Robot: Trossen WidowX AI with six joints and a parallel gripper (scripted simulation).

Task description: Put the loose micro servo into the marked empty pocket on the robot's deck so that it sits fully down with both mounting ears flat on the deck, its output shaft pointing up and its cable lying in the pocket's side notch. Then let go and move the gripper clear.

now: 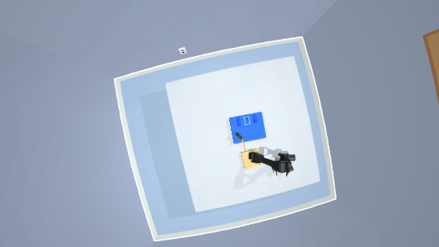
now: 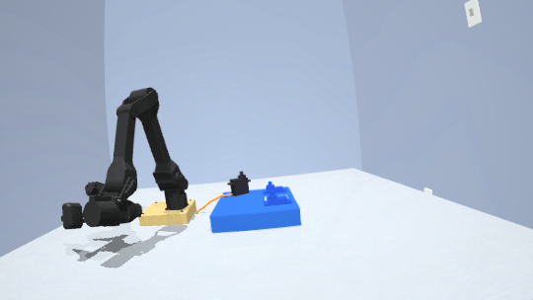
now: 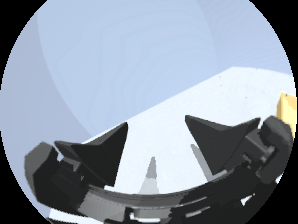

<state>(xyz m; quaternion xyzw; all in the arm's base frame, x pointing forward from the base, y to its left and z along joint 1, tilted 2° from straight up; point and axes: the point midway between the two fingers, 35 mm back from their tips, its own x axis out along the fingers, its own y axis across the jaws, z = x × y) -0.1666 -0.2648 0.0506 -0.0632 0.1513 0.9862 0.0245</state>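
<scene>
Right now my gripper tip is 42 cm short of the blue deck, 29 cm to the right of it and 5 cm above it.
</scene>
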